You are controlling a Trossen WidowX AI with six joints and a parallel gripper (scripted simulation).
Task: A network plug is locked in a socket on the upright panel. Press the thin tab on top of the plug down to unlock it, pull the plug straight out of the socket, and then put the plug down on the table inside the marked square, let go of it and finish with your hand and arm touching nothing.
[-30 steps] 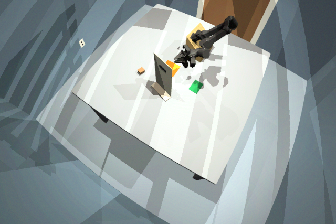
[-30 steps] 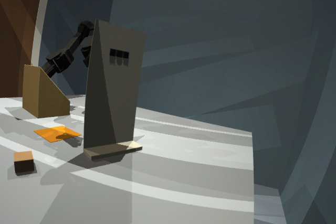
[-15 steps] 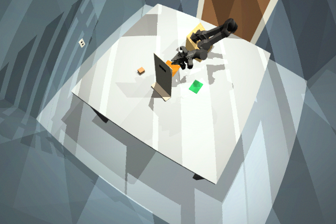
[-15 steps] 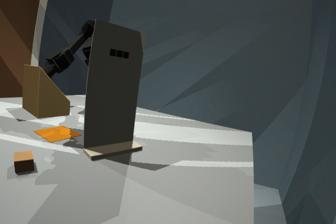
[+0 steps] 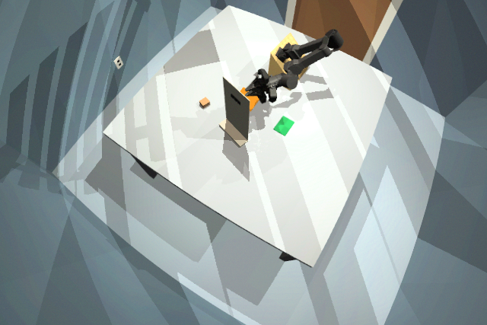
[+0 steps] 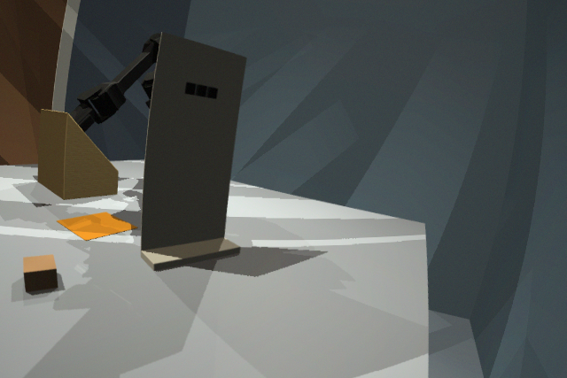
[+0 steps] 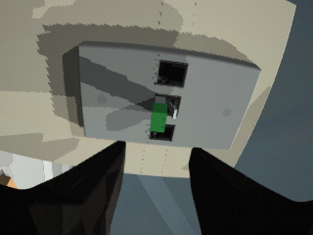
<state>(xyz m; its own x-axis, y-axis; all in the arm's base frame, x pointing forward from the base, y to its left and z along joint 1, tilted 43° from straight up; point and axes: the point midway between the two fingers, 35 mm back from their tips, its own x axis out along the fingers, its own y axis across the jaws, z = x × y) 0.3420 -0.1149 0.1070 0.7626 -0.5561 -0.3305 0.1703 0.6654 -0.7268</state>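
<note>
The network plug is 40 mm ahead of my gripper tip and 10 mm to the right of it. From my gripper tip the other things lie so: grey panel: 110 mm below, 60 mm ahead, 20 mm to the right; orange square: 270 mm below, 150 mm behind, 60 mm to the right.
</note>
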